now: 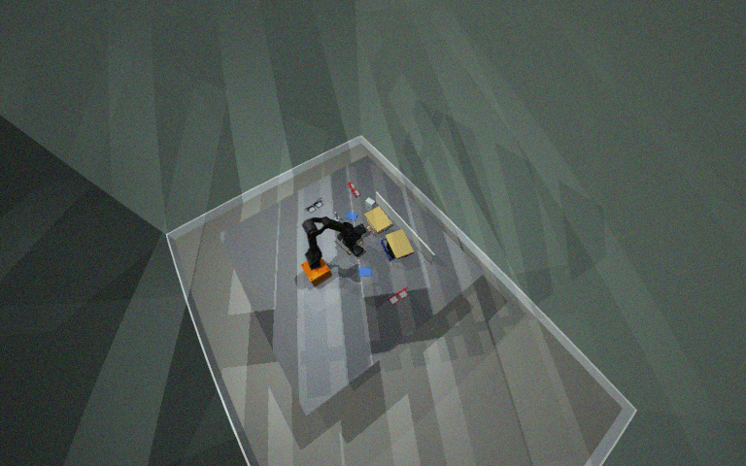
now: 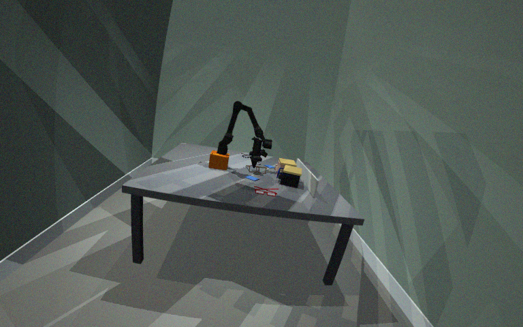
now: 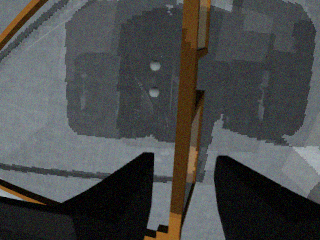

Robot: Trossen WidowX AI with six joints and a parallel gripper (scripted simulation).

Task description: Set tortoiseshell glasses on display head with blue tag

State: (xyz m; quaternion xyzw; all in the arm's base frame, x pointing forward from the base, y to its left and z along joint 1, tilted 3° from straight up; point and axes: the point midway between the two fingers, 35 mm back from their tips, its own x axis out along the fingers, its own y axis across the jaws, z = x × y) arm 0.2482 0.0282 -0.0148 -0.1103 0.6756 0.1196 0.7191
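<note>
The thin grey post lies 28 cm to the left of my gripper tip and 1 cm below it. From my gripper tip the other things lie so: white upright panel (38 cm ahead, 2 cm above, 1 cm to the left); then display head (21 cm ahead, 9 cm to the left, 2 cm above).
</note>
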